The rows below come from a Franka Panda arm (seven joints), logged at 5 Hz.
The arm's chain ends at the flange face. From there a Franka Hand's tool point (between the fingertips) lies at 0.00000 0.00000 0.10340 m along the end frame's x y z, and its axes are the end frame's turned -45 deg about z.
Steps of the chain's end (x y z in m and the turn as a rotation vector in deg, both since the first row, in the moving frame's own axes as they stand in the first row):
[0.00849 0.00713 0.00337 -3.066 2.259 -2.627]
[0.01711 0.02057 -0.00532 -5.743 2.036 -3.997]
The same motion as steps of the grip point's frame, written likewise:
[0.00009 0.01786 0.00314 -3.765 -0.571 -2.627]
[-0.00682 0.03671 -0.00590 -5.501 -2.621 -3.997]

